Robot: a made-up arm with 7 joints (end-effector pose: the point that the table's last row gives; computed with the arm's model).
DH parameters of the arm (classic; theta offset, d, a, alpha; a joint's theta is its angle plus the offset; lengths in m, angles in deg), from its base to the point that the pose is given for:
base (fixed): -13.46 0 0.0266 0
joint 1: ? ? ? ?
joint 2: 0 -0.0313 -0.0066 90
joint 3: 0 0.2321 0.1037 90
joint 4: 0 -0.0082 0.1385 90
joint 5: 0 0.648 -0.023 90
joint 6: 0 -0.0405 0.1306 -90
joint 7: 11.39 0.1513 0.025 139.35
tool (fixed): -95.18 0.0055 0 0
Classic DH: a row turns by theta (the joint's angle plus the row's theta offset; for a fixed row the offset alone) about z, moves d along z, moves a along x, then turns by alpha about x.
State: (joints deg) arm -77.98 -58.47 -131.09 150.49 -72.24 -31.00 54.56
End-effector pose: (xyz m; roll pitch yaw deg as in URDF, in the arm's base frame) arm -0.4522 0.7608 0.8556 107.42 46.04 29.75
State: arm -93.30 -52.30 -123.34 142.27 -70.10 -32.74 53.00
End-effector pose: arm -0.3162 0.7977 0.9138 113.44 48.78 28.96
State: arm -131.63 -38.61 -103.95 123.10 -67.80 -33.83 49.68
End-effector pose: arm -0.0728 0.7702 1.0388 123.05 45.12 22.54
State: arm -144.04 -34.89 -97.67 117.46 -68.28 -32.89 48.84
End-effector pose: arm -0.0274 0.7506 1.0638 122.68 41.60 17.02
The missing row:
joint 1: 13.46 0.3844 -0.0067 -90
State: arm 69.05 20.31 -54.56 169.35 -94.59 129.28 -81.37
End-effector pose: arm 0.2748 0.0828 1.2912 171.01 -67.66 98.40
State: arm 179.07 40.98 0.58 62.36 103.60 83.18 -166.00
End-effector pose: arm -0.6084 -0.1413 -0.1688 86.05 8.04 123.24
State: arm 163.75 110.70 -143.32 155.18 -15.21 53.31 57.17
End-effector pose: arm -0.9684 0.4900 0.3345 174.81 0.48 -42.76
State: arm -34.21 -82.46 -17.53 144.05 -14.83 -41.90 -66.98
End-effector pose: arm -0.7755 0.4579 0.7370 -18.18 53.21 -62.24
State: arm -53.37 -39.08 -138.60 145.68 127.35 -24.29 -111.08
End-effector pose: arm -0.7265 0.5396 0.7721 42.27 42.70 -12.19
